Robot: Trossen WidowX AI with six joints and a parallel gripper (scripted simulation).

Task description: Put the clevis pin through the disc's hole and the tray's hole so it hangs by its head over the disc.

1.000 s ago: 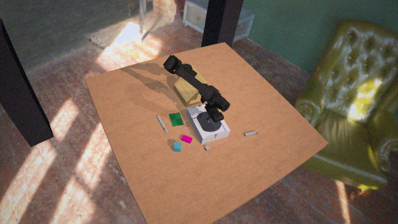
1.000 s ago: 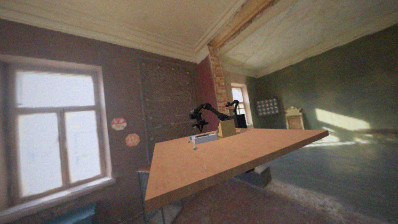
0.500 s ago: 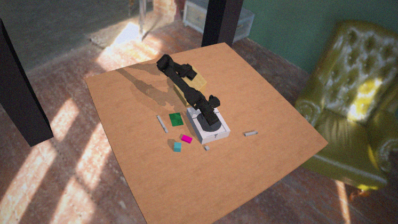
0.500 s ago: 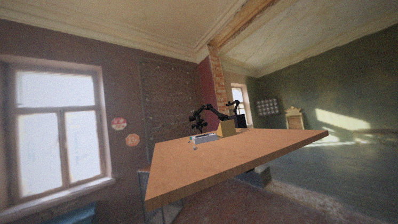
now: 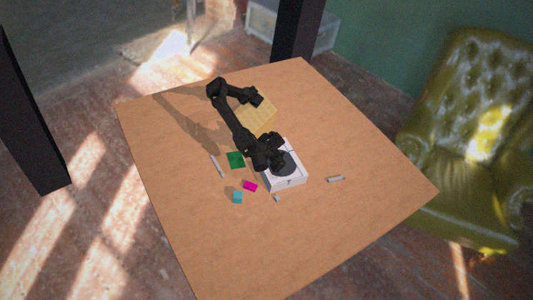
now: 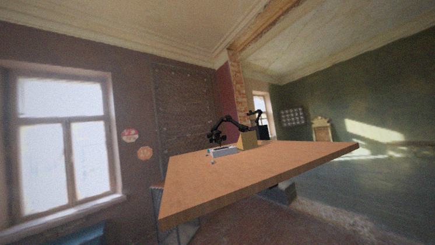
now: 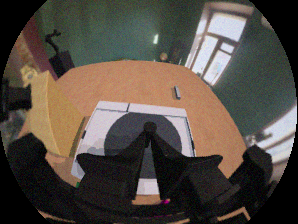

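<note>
My gripper tip is now 50 mm above the dark grey disc. The rest, counted from my gripper tip: dark clevis pin: 10 mm to the right; then rimmed tray: 20 mm behind, 60 mm below; then small grey cube: 120 mm ahead, 110 mm to the right, 100 mm below.
</note>
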